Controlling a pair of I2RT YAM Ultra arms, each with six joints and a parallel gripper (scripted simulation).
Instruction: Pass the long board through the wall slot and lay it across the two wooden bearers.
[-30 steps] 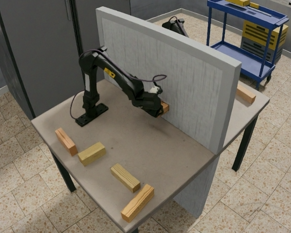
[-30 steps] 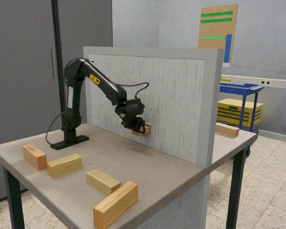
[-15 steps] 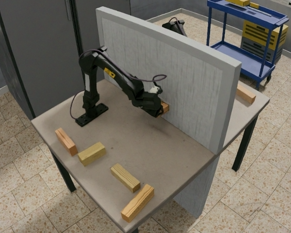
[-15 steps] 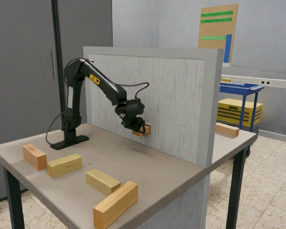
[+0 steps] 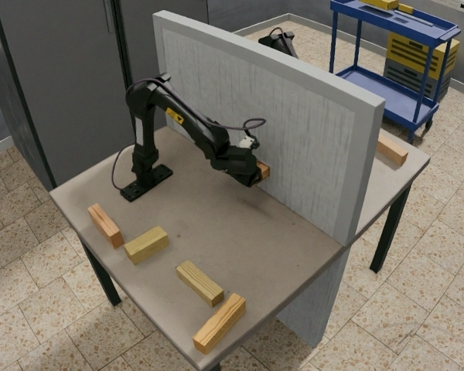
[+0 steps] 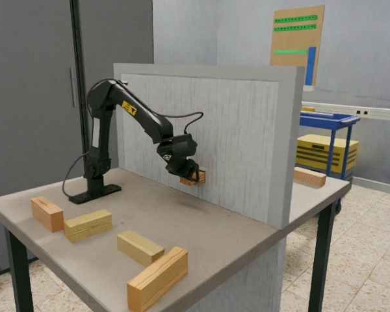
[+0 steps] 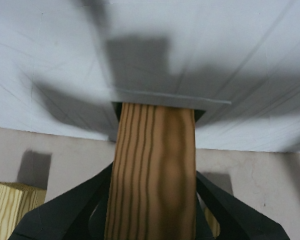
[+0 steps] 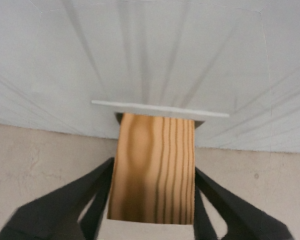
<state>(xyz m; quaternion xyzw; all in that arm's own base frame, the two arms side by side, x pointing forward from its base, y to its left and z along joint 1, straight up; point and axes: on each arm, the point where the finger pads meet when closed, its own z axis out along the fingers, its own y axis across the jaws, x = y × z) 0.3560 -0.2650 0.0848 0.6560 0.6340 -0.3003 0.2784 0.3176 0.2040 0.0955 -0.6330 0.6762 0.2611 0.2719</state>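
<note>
Right now the long board is right at my left hand. Also, from my left hand: yellow bearer (18 cm ahead, 14 cm to the left, 6 cm below).
</note>
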